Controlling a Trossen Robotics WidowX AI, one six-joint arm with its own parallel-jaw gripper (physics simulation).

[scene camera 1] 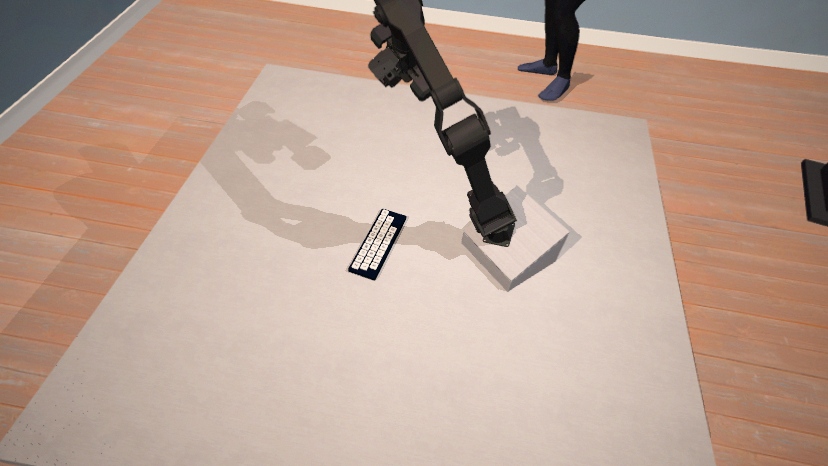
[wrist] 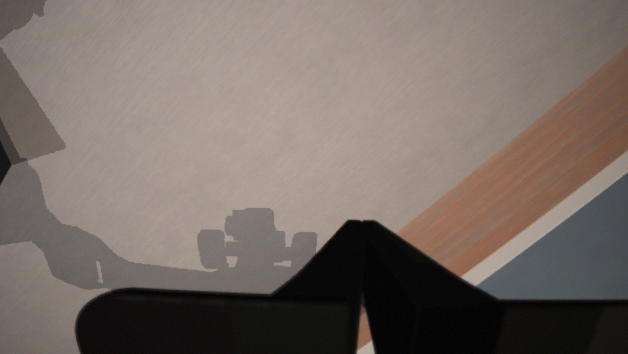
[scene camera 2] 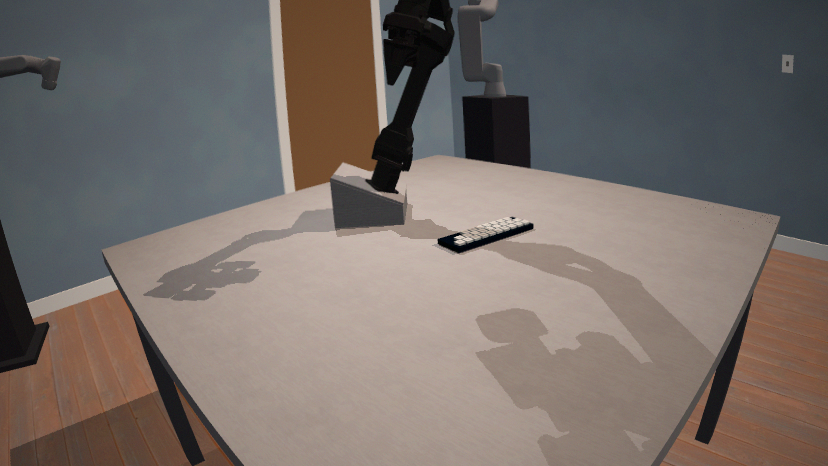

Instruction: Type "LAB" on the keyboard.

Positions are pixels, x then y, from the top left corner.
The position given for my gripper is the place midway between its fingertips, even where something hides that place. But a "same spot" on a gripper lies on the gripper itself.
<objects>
my gripper: scene camera 1 407, 80; wrist; scene camera 2
same spot on my gripper: [wrist: 407, 295] = [scene camera 2: 404, 62]
</objects>
